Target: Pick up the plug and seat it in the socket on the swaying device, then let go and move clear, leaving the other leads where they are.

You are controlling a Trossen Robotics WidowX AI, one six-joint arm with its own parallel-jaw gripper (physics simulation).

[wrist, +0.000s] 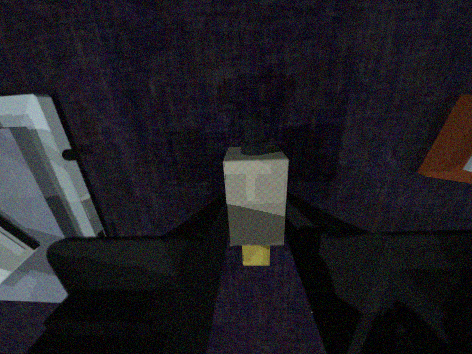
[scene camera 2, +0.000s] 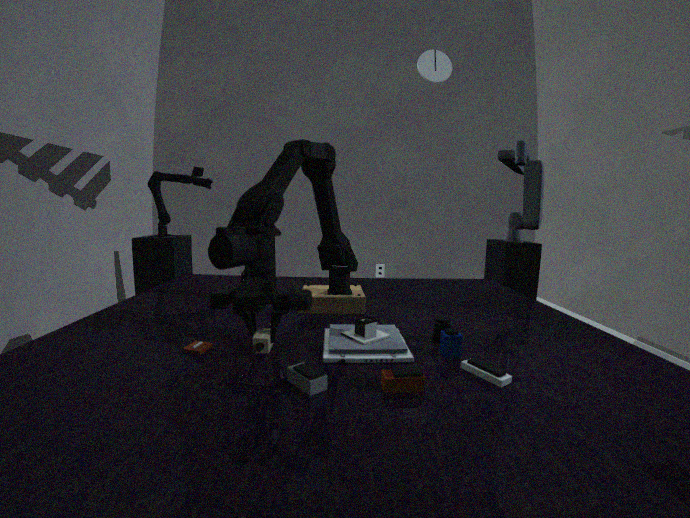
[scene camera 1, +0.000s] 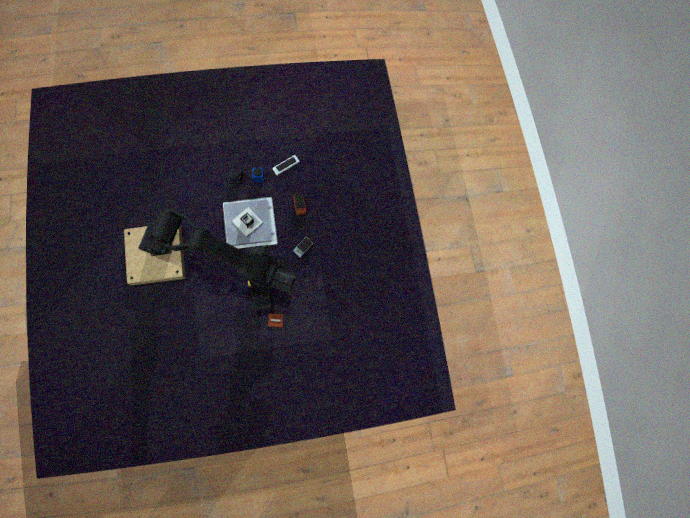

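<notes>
The plug (scene camera 1: 249, 283) (scene camera 2: 261, 341) (wrist: 256, 182) is a cream block with a yellow tip and a dark stub at its other end. It lies low, at about mat height; whether it touches the mat is unclear. My gripper (scene camera 2: 263, 332) (wrist: 254, 198) is shut on the plug, one dark finger at each side. In scene camera 1 the arm hides the fingers and most of the plug. The grey-white device (scene camera 1: 267, 209) (scene camera 2: 334, 355) (wrist: 60, 150) bears a tilted white plate with the small dark-topped socket (scene camera 1: 247, 219) (scene camera 2: 365, 328). The socket's opening is too small to make out.
A flat orange block (scene camera 1: 275, 323) (scene camera 2: 198, 347) (wrist: 447, 145) lies beside the gripper. A grey box (scene camera 1: 303, 247) (scene camera 2: 307, 379), an orange box (scene camera 1: 299, 205) (scene camera 2: 402, 382), a white bar (scene camera 1: 285, 164) (scene camera 2: 486, 372) and a blue block (scene camera 1: 256, 173) (scene camera 2: 450, 344) lie around the device.
</notes>
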